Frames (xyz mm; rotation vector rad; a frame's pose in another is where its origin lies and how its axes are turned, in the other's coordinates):
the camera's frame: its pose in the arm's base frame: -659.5 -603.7 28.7 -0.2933 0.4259 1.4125
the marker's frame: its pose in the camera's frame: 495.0 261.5 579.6 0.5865 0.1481 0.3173
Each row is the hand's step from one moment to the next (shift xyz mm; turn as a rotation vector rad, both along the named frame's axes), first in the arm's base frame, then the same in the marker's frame.
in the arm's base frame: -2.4 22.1 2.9 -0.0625 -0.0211 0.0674
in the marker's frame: 18.3 6.7 11.1 -0.0335 0.0877 -0.0090
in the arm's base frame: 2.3 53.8 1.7 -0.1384 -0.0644 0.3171
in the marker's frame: 44.9 6.9 28.9 -0.1651 0.3023 0.0725
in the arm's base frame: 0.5 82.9 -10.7 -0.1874 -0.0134 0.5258
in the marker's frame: 76.0 4.1 34.6 -0.2035 0.4830 0.1925
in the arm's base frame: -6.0 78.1 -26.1 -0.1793 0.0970 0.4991
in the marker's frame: 80.3 -1.9 18.9 -0.0986 0.4747 0.2358
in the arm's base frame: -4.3 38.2 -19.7 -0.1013 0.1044 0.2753
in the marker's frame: 42.8 -4.5 4.2 -0.0100 0.2707 0.1536
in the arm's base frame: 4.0 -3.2 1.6 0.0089 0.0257 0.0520
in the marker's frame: -4.4 -2.3 1.9 -0.0035 0.0312 0.0496
